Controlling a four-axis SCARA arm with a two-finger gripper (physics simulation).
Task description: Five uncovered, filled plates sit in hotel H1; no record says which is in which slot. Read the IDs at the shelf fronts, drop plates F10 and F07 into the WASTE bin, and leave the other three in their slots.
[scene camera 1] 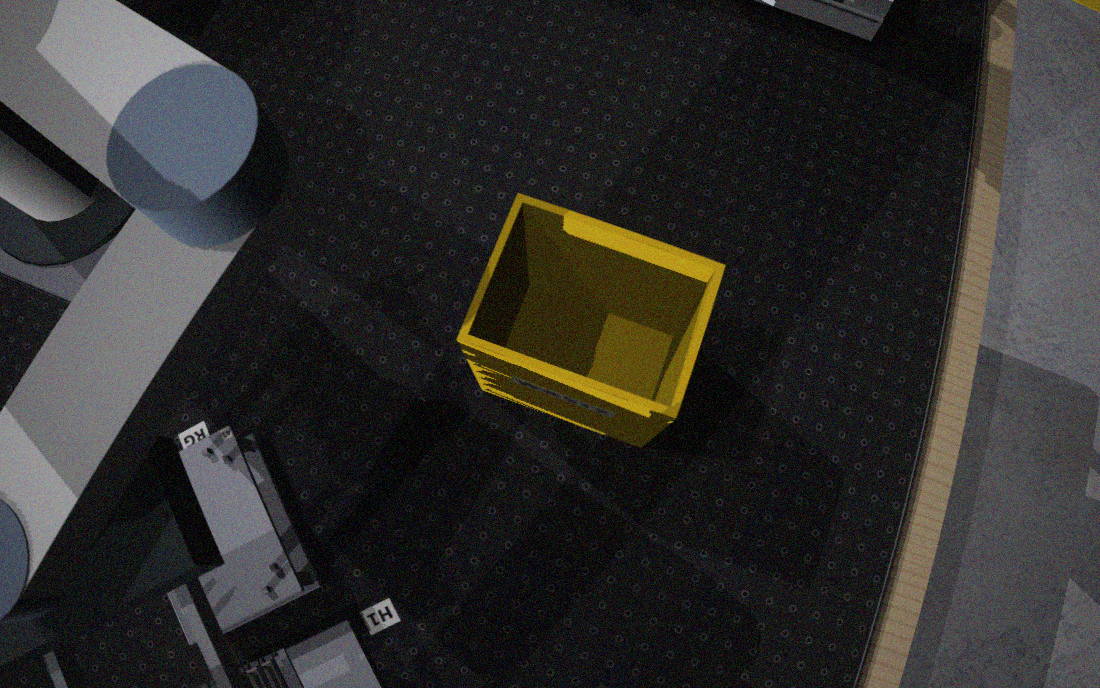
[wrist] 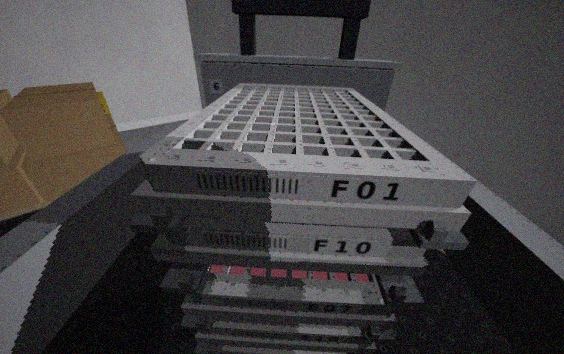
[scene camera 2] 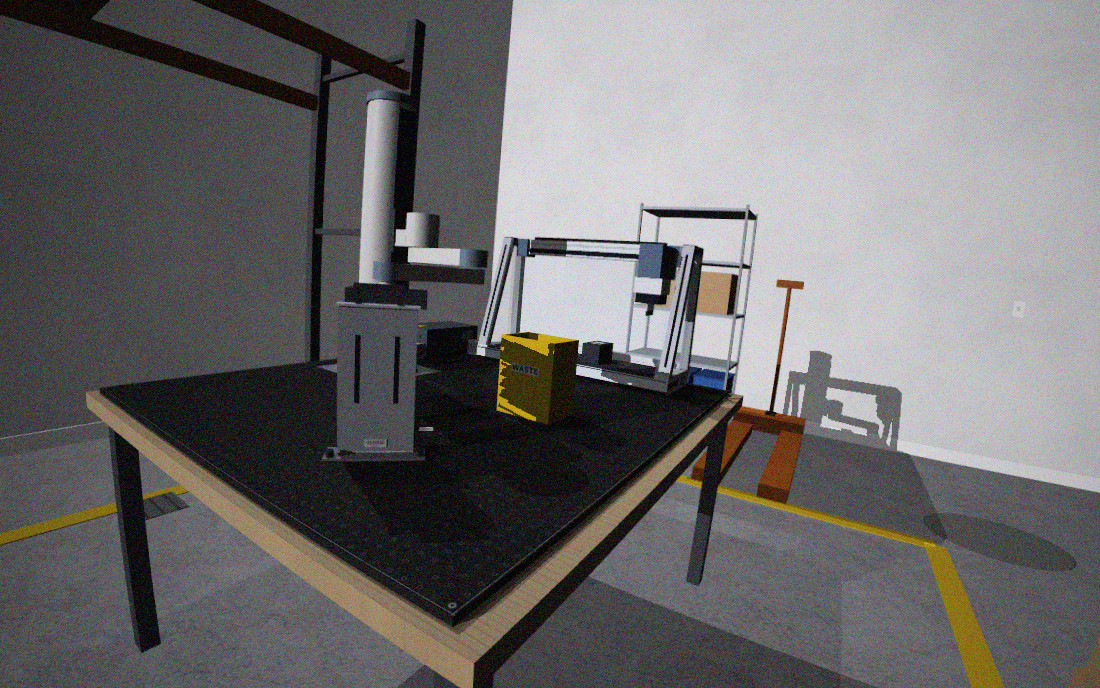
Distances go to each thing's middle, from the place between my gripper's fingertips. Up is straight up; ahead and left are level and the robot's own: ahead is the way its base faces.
Now: the plate E07 (wrist: 291,296) 4 cm below my hand, 1 cm to the right of it and 1 cm ahead of it. Round my hand: plate F10 (wrist: 212,241): 1 cm to the right, 1 cm below, 1 cm ahead; then H1 label (scene camera 1: 382,615): 25 cm below, 10 cm to the left, 3 cm ahead.
